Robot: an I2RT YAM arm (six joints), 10 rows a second.
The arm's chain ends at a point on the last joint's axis. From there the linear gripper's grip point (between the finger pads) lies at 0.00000 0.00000 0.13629 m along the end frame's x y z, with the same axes.
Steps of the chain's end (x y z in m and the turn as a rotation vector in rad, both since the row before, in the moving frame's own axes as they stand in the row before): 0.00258 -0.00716 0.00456 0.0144 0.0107 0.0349; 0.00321 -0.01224 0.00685 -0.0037 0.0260 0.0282; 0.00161 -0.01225 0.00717 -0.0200 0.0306 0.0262; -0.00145 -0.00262 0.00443 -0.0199 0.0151 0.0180; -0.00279 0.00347 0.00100 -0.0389 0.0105 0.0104; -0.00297 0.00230 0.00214 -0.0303 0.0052 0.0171
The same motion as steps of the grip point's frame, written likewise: 0.00407 -0.00910 0.00454 0.0144 0.0107 0.0349; 0.00675 -0.01169 0.00680 -0.0037 0.0260 0.0282; 0.00574 -0.00947 0.00708 -0.0200 0.0306 0.0262; 0.00058 0.00011 0.00439 -0.0199 0.0151 0.0180; -0.00139 0.00878 0.00089 -0.0389 0.0105 0.0104; -0.00230 0.00643 0.00208 -0.0303 0.0052 0.0171
